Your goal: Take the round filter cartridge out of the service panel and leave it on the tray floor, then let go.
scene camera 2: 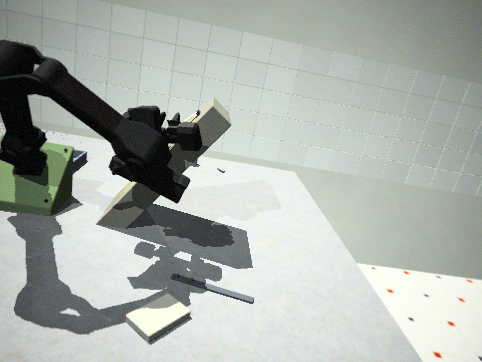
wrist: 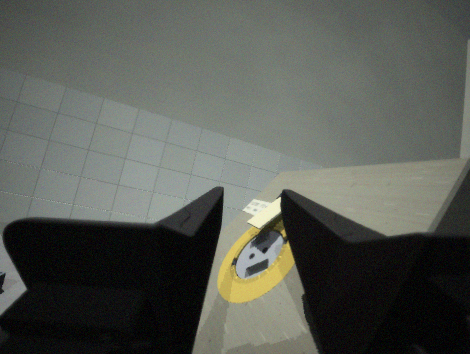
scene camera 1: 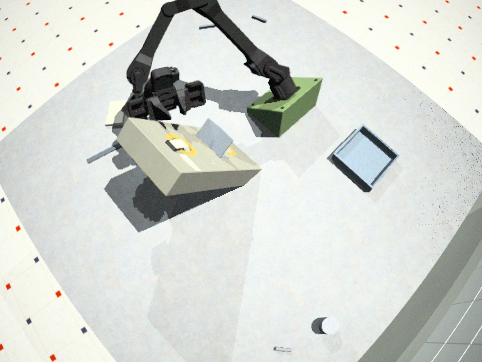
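The beige service panel (scene camera 1: 150, 162) (scene camera 2: 215, 124) (wrist: 380, 190) is tilted up off the table. On its face a yellow ring (scene camera 1: 190, 149) (wrist: 232, 290) surrounds a round grey face (wrist: 259, 257) with dark slots, seemingly the filter cartridge, seated in the panel. A cream tab (scene camera 1: 177, 144) (wrist: 264, 214) stands at the ring's upper edge. A second ring (scene camera 1: 231, 152) lies beside a grey-blue flap. My gripper (scene camera 1: 175, 115) (wrist: 252, 196) is open and empty, above the panel's upper end; in the wrist view its right finger hides part of the ring. The blue tray (scene camera 1: 367, 157) stands right of the green base.
The green arm base (scene camera 1: 300, 102) (scene camera 2: 30, 192) stands between panel and tray. The grey-blue flap (scene camera 1: 215, 137) sticks up from the panel. A grey rod (scene camera 1: 102, 153) (scene camera 2: 230, 293) and a cream block (scene camera 2: 159, 315) lie near the panel's raised end. A white cylinder (scene camera 1: 329, 325) stands far off.
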